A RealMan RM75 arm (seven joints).
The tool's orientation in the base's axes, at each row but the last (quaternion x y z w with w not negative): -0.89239 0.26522 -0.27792 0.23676; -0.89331 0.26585 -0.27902 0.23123; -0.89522 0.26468 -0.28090 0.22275; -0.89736 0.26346 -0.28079 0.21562; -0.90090 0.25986 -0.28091 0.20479; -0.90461 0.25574 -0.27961 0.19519; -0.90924 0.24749 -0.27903 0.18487; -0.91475 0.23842 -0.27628 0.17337; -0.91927 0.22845 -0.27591 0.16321
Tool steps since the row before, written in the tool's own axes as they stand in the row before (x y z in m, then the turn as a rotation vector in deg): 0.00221 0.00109 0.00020 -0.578 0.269 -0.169; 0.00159 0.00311 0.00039 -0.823 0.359 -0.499; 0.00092 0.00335 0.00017 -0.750 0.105 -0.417; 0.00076 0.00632 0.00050 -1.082 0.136 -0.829; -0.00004 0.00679 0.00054 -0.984 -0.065 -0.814; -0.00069 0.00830 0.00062 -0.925 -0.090 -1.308; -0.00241 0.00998 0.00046 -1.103 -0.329 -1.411; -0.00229 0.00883 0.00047 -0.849 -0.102 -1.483; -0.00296 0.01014 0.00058 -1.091 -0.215 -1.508
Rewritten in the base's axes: 0.00131 -0.00210 0.00005 -0.604 0.102 -0.243; 0.00028 -0.00319 -0.00144 -1.013 0.095 -0.143; -0.00042 -0.00306 -0.00161 -0.822 0.265 -0.036; -0.00138 -0.00519 -0.00346 -1.321 0.340 0.126; -0.00210 -0.00516 -0.00392 -1.171 0.443 0.257; -0.00305 -0.00606 -0.00487 -1.420 0.325 0.673; -0.00493 -0.00665 -0.00609 -1.527 0.597 0.792; -0.00441 -0.00599 -0.00530 -1.460 0.261 0.854; -0.00521 -0.00693 -0.00606 -1.617 0.475 0.818
